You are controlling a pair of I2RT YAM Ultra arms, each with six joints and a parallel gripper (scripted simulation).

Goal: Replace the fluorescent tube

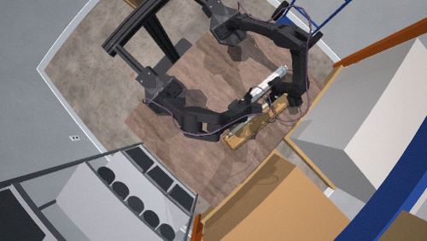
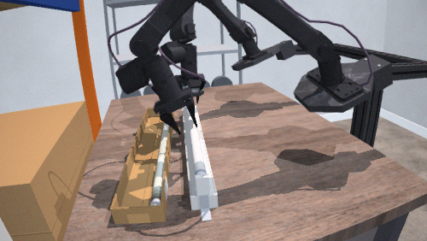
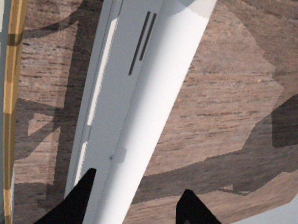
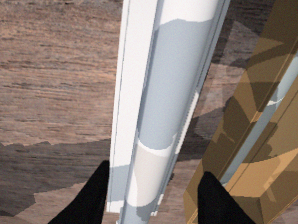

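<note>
Now: left hand 110 mm to the left of the LED tube, 50 mm above it and 40 mm past it. From my left hand the other things lie so: old fluorescent tube: 120 mm to the right, 100 mm below, 60 mm ahead; then carton: 130 mm to the right, 100 mm below, 100 mm ahead; then grey light fixture: 110 mm to the right, 70 mm below, 40 mm behind.
</note>
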